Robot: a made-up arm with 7 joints.
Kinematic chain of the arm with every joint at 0, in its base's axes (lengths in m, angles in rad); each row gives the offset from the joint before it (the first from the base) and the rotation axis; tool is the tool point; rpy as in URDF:
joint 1: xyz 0 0 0.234 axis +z
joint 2: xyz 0 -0.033 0.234 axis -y
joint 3: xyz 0 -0.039 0.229 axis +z
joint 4: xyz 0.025 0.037 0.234 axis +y
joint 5: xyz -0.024 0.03 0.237 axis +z
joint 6: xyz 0 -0.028 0.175 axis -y
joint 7: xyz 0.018 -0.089 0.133 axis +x
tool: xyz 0 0 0 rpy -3.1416 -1.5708 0
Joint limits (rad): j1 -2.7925..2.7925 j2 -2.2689..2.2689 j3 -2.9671..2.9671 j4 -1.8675..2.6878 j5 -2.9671..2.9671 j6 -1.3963..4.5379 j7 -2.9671..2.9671
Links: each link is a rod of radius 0.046 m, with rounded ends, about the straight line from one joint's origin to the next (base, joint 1, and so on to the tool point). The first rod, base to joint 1, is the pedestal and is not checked.
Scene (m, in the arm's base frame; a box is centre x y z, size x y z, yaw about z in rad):
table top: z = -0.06
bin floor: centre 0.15 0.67 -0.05 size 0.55 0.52 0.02 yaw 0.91
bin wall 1: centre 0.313 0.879 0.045 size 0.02 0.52 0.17 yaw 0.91
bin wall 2: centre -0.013 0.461 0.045 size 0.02 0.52 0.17 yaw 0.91
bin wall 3: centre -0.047 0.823 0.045 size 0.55 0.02 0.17 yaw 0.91
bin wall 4: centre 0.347 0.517 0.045 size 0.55 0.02 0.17 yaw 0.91
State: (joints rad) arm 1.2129 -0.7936 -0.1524 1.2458 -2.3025 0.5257 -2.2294
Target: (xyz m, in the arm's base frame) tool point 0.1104 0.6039 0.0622
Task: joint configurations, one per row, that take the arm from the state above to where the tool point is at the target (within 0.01 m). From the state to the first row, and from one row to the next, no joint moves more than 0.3 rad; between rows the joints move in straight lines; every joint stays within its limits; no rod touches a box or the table.
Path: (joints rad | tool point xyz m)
1: 1.2535 -1.0217 -0.1323 1.4720 -2.3573 0.5644 -2.2294 | 0.2068 0.7681 0.2858
2: 1.2941 -1.2497 -0.1121 1.6982 -2.4121 0.6031 -2.2294 | 0.1104 0.6039 0.0622

